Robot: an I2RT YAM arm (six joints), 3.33 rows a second.
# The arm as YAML. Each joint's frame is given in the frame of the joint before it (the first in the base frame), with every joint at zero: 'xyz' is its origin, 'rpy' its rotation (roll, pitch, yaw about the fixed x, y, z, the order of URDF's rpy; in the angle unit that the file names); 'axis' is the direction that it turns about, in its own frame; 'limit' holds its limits. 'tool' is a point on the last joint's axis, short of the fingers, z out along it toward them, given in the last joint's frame.
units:
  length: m
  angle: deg
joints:
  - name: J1
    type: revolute
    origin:
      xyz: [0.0, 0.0, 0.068]
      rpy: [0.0, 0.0, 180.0]
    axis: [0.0, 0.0, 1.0]
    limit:
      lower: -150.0
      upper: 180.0
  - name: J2
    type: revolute
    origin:
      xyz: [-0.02, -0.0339, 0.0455]
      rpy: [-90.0, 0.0, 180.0]
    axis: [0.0, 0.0, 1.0]
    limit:
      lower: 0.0
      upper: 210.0
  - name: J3
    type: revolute
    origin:
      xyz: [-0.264, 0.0, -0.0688]
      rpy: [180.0, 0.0, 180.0]
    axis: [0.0, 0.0, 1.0]
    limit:
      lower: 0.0
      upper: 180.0
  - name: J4
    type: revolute
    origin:
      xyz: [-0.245, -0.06, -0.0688]
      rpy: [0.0, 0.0, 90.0]
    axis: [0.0, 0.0, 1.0]
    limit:
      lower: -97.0
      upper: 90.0
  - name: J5
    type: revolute
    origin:
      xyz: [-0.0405, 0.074, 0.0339]
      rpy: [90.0, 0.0, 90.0]
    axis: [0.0, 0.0, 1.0]
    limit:
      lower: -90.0
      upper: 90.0
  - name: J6
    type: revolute
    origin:
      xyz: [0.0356, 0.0, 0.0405]
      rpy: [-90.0, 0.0, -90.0]
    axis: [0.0, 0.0, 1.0]
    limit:
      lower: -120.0
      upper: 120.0
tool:
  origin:
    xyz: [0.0, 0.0, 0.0]
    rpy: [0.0, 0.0, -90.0]
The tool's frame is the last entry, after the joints.
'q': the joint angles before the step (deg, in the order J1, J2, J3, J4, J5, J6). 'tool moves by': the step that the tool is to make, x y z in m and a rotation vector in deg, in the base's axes. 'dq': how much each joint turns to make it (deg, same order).
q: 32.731, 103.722, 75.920, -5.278, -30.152, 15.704
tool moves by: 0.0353, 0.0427, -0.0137, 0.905, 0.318, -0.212
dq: 2.158, 11.852, 12.486, 0.763, 1.505, 2.358
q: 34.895, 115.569, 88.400, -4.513, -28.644, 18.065
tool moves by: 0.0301, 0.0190, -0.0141, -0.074, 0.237, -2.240
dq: -0.073, 8.414, 9.531, -0.725, 1.809, 1.351
